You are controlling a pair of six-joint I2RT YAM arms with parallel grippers.
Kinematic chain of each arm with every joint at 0, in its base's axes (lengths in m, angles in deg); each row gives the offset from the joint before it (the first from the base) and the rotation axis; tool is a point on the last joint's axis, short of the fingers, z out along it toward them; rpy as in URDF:
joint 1: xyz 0 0 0.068 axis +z
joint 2: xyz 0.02 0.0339 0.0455 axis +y
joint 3: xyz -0.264 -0.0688 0 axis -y
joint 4: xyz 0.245 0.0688 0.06 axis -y
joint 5: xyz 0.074 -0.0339 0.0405 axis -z
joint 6: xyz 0.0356 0 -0.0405 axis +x
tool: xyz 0 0 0 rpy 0 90 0
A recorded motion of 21 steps. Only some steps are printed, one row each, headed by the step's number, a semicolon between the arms.
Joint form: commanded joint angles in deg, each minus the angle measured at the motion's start. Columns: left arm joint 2, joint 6, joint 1, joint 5, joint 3, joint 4; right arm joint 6, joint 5, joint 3, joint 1, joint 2, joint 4.
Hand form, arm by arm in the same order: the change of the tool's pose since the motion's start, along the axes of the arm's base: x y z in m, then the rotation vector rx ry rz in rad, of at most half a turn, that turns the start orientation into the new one. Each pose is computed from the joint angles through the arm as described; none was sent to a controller.
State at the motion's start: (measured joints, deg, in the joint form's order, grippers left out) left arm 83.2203 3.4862 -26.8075 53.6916 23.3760 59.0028; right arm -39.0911 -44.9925 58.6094 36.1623 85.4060 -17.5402
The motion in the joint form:
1: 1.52 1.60 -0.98 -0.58 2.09 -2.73; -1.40 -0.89 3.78 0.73 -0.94 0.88
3: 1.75 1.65 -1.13 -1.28 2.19 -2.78; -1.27 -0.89 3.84 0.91 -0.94 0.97
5: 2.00 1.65 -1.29 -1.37 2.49 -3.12; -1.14 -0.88 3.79 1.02 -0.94 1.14
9: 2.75 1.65 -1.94 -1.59 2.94 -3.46; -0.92 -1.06 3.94 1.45 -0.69 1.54
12: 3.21 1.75 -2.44 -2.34 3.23 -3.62; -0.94 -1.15 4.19 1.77 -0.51 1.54
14: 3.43 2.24 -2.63 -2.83 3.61 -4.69; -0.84 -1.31 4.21 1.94 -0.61 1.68
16: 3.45 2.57 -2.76 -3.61 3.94 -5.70; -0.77 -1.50 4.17 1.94 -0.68 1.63
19: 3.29 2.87 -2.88 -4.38 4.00 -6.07; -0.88 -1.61 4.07 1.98 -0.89 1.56
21: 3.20 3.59 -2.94 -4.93 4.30 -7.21; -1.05 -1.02 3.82 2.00 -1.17 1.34
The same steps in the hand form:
1: 0.0055 -0.0077 -0.0011 0.0221 0.0058 -0.0075; 0.0016 0.0067 0.0275 0.0665 -0.0940 0.0357
3: 0.0061 -0.0085 -0.0017 0.0243 0.0075 0.0020; 0.0011 0.0076 0.0280 0.0682 -0.0940 0.0378
5: 0.0069 -0.0097 -0.0020 0.0267 0.0119 0.0007; 0.0008 0.0081 0.0279 0.0694 -0.0937 0.0385
9: 0.0074 -0.0134 -0.0037 0.0323 0.0215 -0.0069; 0.0002 0.0108 0.0281 0.0745 -0.0931 0.0466
12: 0.0078 -0.0160 -0.0047 0.0362 0.0244 -0.0026; -0.0003 0.0128 0.0286 0.0763 -0.0935 0.0535
14: 0.0088 -0.0174 -0.0057 0.0459 0.0296 0.0021; -0.0012 0.0134 0.0294 0.0806 -0.0944 0.0578
16: 0.0098 -0.0183 -0.0059 0.0540 0.0342 0.0131; -0.0015 0.0132 0.0296 0.0822 -0.0917 0.0597
19: 0.0098 -0.0187 -0.0056 0.0572 0.0309 0.0241; -0.0024 0.0129 0.0300 0.0837 -0.0932 0.0627
21: 0.0106 -0.0192 -0.0057 0.0670 0.0295 0.0319; -0.0033 0.0120 0.0296 0.0763 -0.0972 0.0567

